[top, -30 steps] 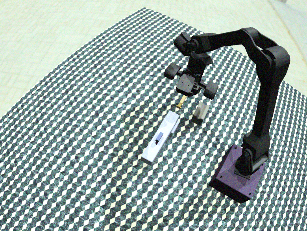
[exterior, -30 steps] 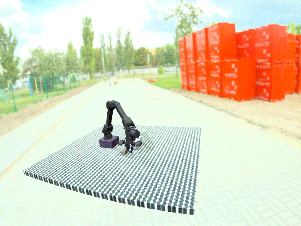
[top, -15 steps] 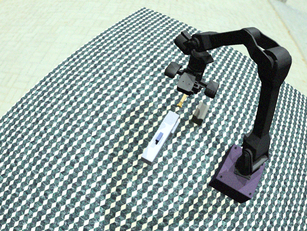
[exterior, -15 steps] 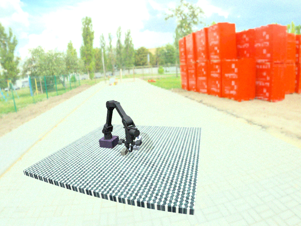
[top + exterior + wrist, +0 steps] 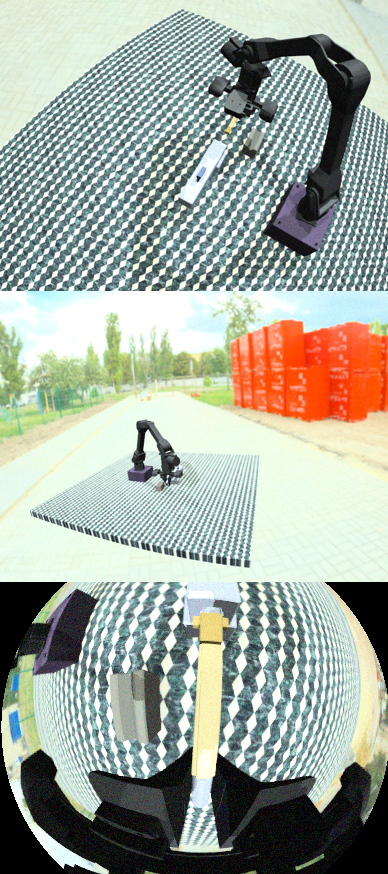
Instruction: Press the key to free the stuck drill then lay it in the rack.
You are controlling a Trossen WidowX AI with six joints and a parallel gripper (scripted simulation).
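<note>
The cream drill is 4 cm to the left of my gripper tip and 3 cm above it. The rest, counted from my gripper tip: grey rack 7 cm behind, 4 cm to the left, 3 cm below; then key 1 cm ahead, 23 cm to the left, 1 cm above; then housing 1 cm ahead, 20 cm to the left, 1 cm below.
</note>
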